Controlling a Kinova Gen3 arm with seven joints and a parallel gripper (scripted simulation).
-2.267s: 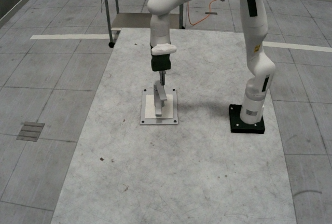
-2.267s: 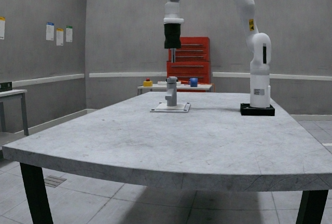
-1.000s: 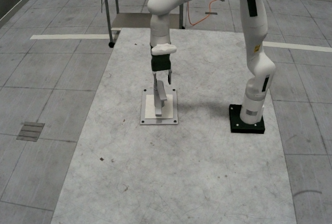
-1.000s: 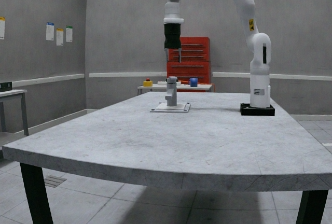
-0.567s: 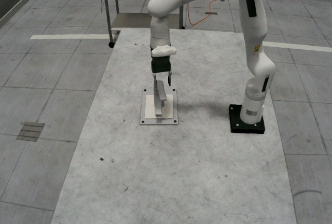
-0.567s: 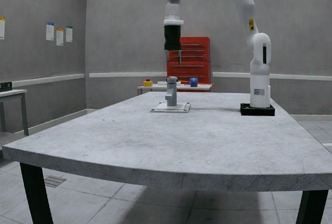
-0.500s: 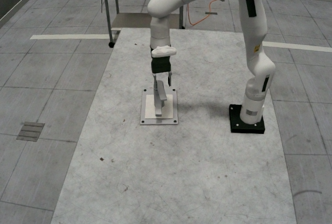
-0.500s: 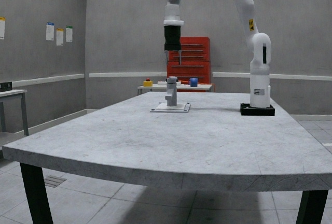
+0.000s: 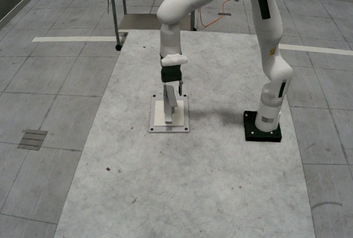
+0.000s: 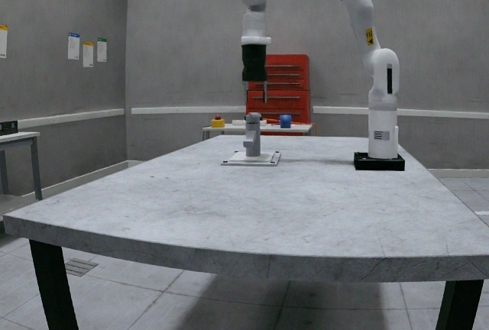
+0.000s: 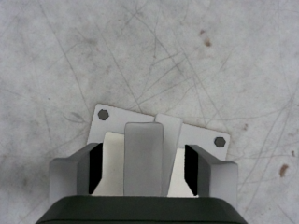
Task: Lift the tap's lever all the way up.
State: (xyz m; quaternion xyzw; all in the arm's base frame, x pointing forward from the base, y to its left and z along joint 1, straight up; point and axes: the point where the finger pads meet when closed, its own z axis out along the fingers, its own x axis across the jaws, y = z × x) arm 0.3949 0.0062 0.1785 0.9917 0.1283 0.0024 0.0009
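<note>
The tap lever lies 10 mm ahead of my hand, 40 mm to the right of it and 60 mm below it. Also, from my hand: tap: 20 mm ahead, 70 mm to the right, 100 mm below.
</note>
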